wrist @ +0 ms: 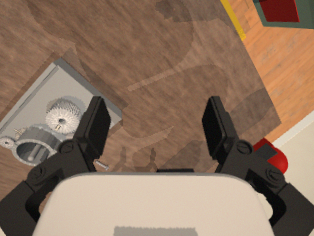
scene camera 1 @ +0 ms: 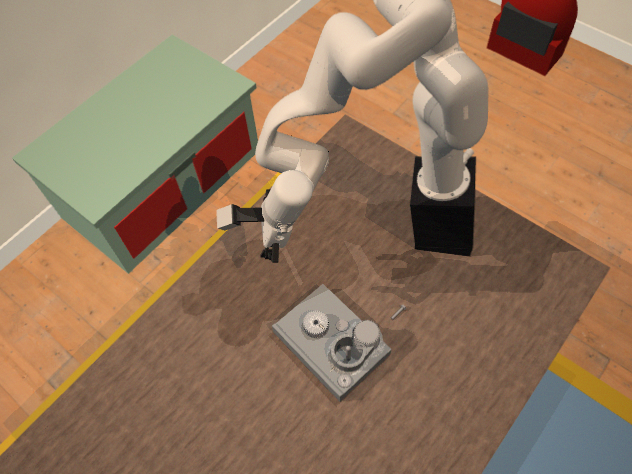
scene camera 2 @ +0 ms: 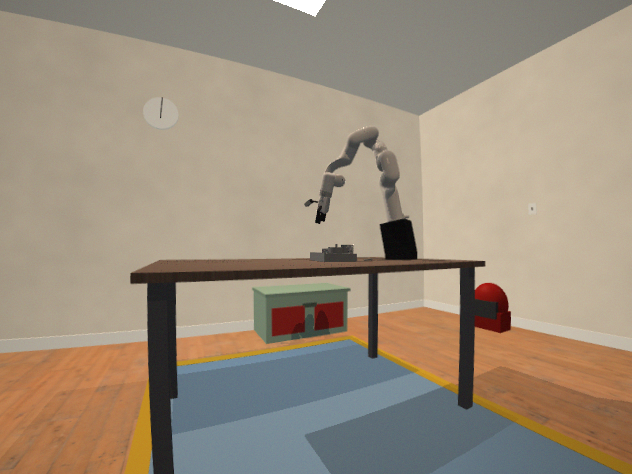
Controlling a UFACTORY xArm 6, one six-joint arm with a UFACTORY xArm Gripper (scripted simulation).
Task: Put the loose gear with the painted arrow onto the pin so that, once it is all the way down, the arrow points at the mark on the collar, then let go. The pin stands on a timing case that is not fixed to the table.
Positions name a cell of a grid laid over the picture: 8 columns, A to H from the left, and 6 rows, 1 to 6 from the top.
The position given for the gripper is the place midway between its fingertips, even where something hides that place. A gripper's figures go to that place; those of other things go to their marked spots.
Scene:
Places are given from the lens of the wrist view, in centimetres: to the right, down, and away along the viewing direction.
gripper (wrist: D3): 0, -1, 12
toothed gear (wrist: B3): -18, 0, 28

